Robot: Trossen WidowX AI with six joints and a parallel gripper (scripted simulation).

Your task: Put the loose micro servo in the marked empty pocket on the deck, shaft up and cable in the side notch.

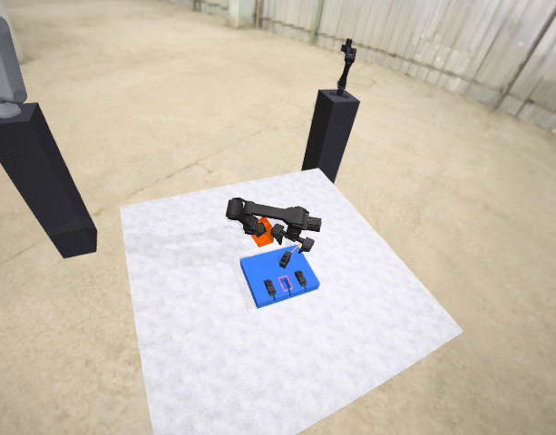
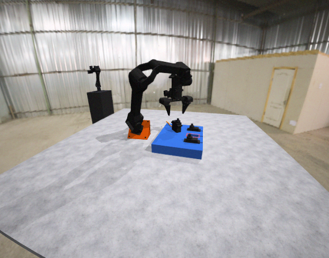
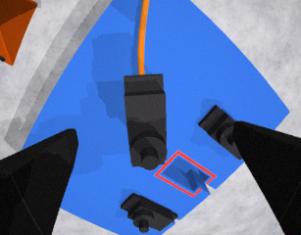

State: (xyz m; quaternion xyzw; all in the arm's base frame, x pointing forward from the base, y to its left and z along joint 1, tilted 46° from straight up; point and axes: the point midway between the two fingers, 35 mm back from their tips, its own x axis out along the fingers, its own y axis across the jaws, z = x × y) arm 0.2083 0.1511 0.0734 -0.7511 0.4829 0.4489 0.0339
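Right now my gripper tip is 12 cm above the blue deck and 5 cm to the left of it.
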